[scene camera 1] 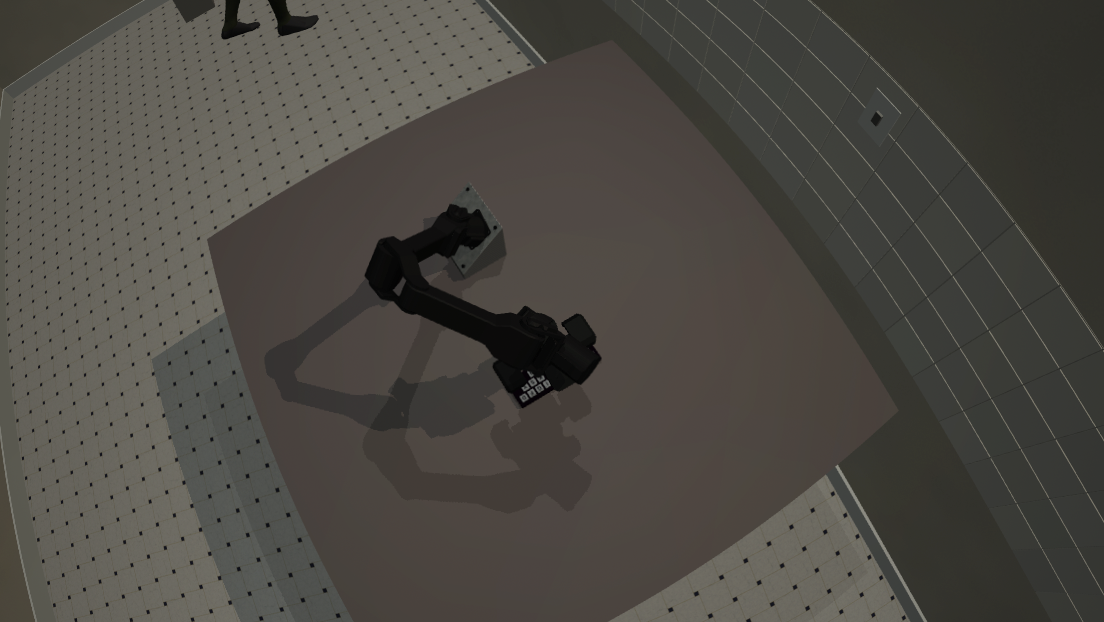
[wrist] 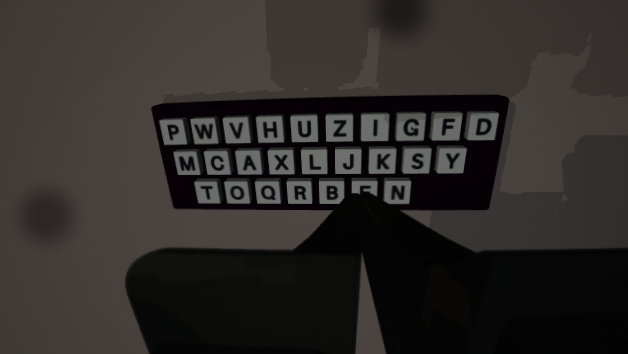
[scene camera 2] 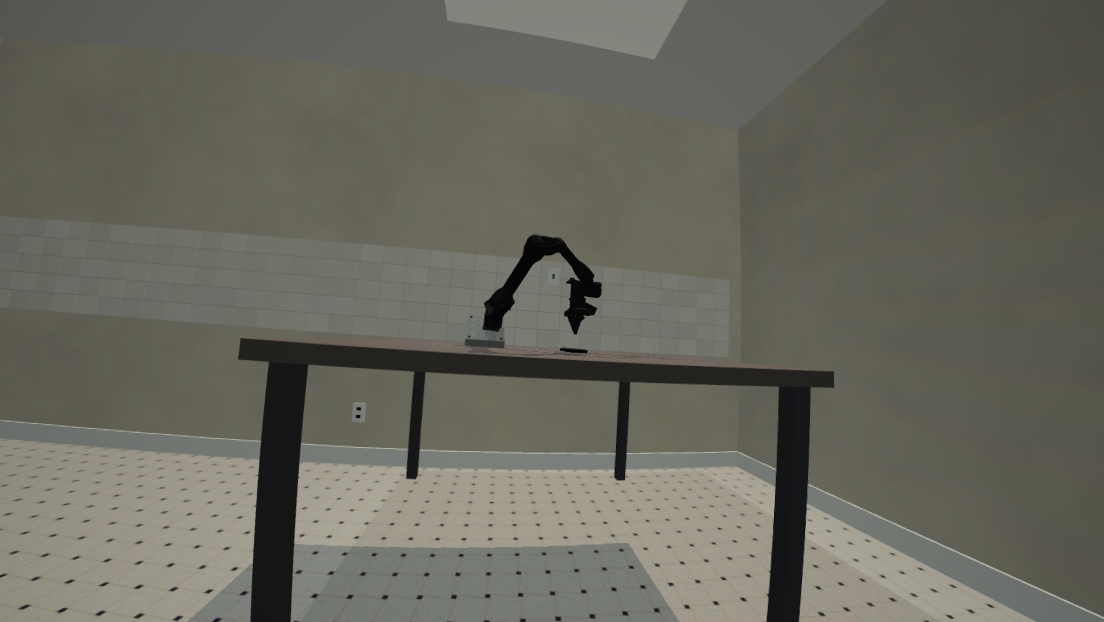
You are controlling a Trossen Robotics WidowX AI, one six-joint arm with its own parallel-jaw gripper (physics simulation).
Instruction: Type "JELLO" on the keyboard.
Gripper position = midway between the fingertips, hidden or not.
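Note:
I can see my gripper in scene camera 1 (scene camera 1: 547, 366), and it is visible in the wrist view too (wrist: 358, 205). There is also a black keyboard (wrist: 471, 190).

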